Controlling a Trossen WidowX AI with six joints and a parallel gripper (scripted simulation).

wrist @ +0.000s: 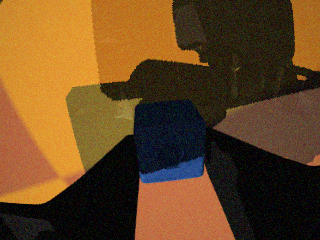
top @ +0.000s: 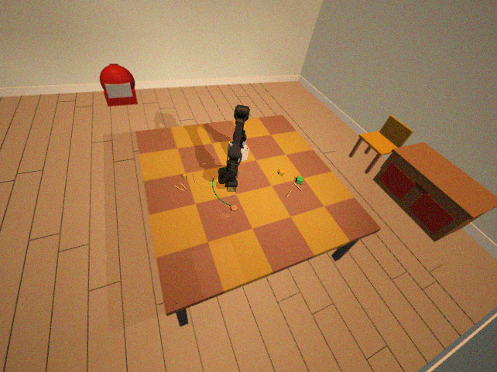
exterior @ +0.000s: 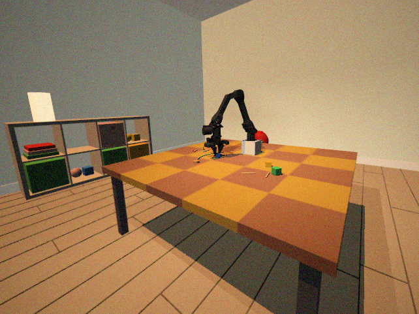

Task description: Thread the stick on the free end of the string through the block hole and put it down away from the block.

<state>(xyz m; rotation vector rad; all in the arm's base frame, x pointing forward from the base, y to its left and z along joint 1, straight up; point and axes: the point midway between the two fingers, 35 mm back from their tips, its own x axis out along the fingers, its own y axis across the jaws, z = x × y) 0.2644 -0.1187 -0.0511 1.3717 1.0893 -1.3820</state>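
Now: the thin wooden stick 10 cm behind my gripper tip, 9 cm to the right of it and 1 cm below it. Round my gripper tip: round wooden button (18 cm ahead, 3 cm to the right, 1 cm below); blue cube (right at my gripper tip); yellow cube (39 cm to the left, 4 cm behind).
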